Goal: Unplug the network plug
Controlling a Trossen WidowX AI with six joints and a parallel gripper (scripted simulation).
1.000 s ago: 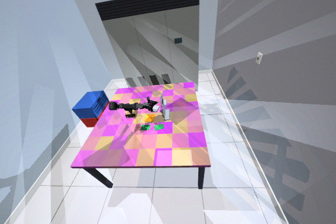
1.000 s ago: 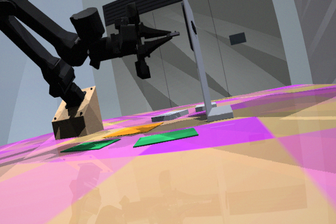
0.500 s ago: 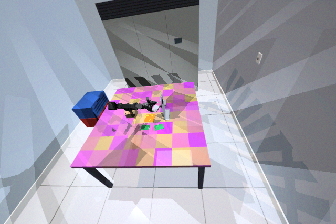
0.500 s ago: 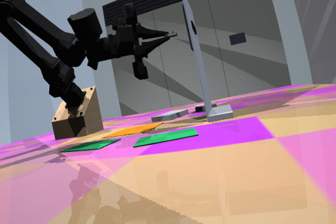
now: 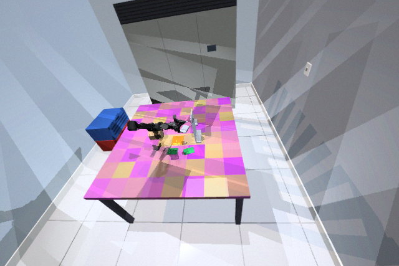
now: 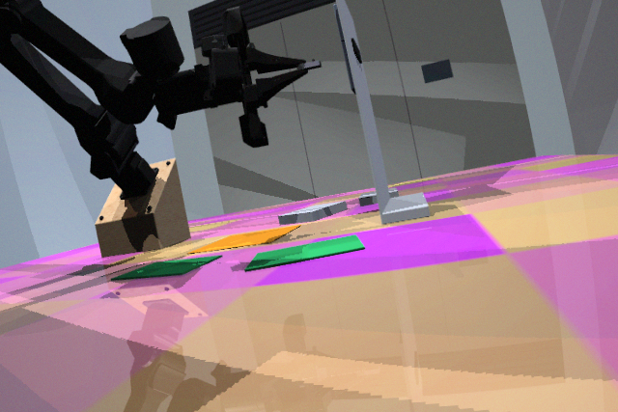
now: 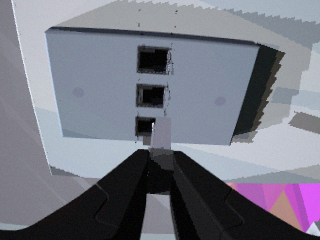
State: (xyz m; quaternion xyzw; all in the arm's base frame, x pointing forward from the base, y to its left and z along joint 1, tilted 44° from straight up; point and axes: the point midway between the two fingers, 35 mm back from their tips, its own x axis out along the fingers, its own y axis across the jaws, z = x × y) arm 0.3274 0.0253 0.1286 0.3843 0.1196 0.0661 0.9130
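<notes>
Now: the orange flat square 220 mm below my gripper tip, 120 mm behind it and 30 mm to the right of it. From my gripper tip the other things lie so: grey upright panel 80 mm below, 70 mm ahead; then pale grey network plug right at my gripper tip.
</notes>
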